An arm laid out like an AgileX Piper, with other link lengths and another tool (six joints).
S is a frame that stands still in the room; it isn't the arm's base.
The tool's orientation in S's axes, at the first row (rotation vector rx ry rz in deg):
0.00, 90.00, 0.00
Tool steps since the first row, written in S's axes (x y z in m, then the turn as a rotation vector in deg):
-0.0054, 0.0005, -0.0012, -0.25, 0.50, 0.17
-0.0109, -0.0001, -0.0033, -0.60, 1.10, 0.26
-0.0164, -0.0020, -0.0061, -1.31, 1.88, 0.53
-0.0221, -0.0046, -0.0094, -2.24, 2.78, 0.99
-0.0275, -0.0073, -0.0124, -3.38, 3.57, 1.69
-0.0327, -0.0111, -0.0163, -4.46, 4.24, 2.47
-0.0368, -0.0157, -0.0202, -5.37, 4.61, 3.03
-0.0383, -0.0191, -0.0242, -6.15, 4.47, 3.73
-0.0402, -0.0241, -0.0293, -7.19, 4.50, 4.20
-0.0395, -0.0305, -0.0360, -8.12, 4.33, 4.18
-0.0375, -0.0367, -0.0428, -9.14, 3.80, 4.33
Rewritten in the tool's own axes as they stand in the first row. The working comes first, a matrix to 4 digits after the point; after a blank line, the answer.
The tool's axes in the first row as the columns of a matrix, in S's axes (used below as rounded here):
0.0000, 0.0000, 1.0000
0.0000, 1.0000, 0.0000
-1.0000, 0.0000, 0.0000

0.0012, 0.0005, -0.0054, -0.17, 0.50, -0.25
0.0033, -0.0001, -0.0109, -0.26, 1.10, -0.60
0.0061, -0.0020, -0.0164, -0.53, 1.88, -1.31
0.0094, -0.0046, -0.0221, -0.99, 2.78, -2.24
0.0124, -0.0073, -0.0275, -1.69, 3.57, -3.38
0.0163, -0.0111, -0.0327, -2.47, 4.24, -4.46
0.0202, -0.0157, -0.0368, -3.03, 4.61, -5.37
0.0242, -0.0191, -0.0383, -3.73, 4.47, -6.15
0.0293, -0.0241, -0.0402, -4.20, 4.50, -7.19
0.0360, -0.0305, -0.0395, -4.18, 4.33, -8.12
0.0428, -0.0367, -0.0375, -4.33, 3.80, -9.14

